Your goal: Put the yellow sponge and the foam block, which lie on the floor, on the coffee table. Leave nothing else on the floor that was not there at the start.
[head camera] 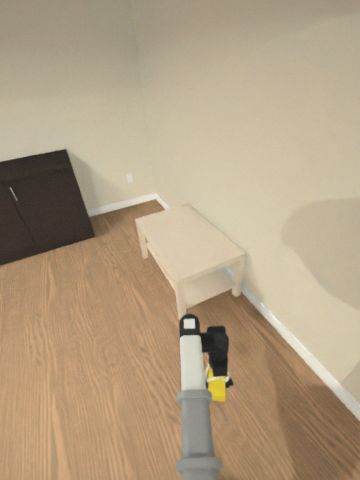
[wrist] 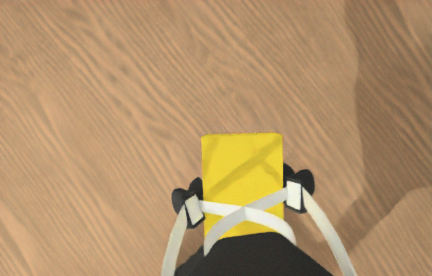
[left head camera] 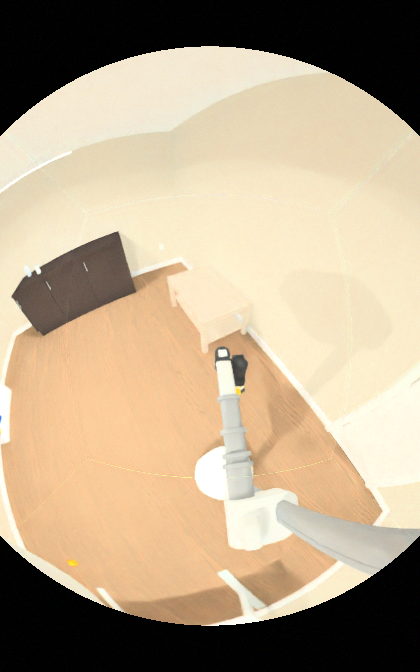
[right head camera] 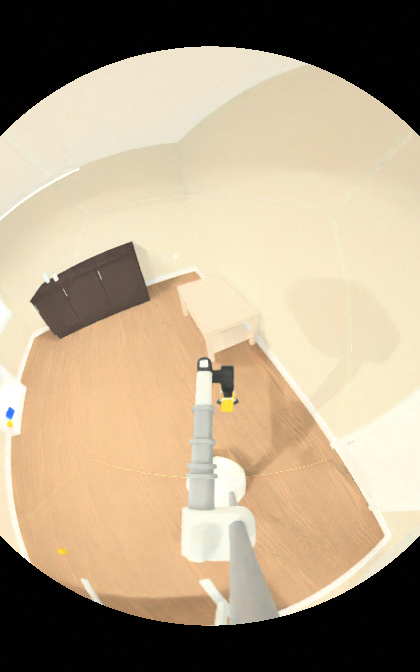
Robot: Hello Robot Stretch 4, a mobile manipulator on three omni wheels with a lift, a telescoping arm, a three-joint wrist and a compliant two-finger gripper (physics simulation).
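Frame: origin at the robot's base, x ahead, y right, z down, level; metres.
Seen in the pictures: gripper, fingertip midpoint: (head camera: 216, 385) (wrist: 241, 186).
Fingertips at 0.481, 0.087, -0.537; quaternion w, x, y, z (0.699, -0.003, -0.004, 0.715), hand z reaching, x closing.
A point is followed by its place in that frame, as x, y, z.
My gripper (head camera: 218, 382) @(0.482, 0.087, -0.537) (right head camera: 227, 400) (wrist: 241, 186) @(0.482, 0.087, -0.537) is shut on the yellow sponge (head camera: 217, 391) @(0.446, 0.084, -0.580) (left head camera: 238, 391) (right head camera: 227, 406) (wrist: 242, 160) @(0.511, 0.092, -0.580), a flat yellow block between the fingertips. It is held above the floor, on the near side of the coffee table (head camera: 190, 242) @(1.557, 0.050, -0.422) (left head camera: 210, 295) (right head camera: 217, 302), which is pale wood with a lower shelf and stands along the right wall. A small orange-yellow thing (left head camera: 72, 563) (right head camera: 62, 551), probably the foam block, lies on the floor at the lower left of both side head views. It is too small to make out its shape.
A dark cabinet (head camera: 55, 205) @(2.231, -1.267, -0.498) (left head camera: 100, 275) (right head camera: 115, 285) stands left of the coffee table. At the left edge, a white surface (right head camera: 19, 395) bears a blue thing (right head camera: 10, 413) and a yellow thing (right head camera: 9, 423). White legs (left head camera: 232, 582) (right head camera: 212, 590) stand at the bottom.
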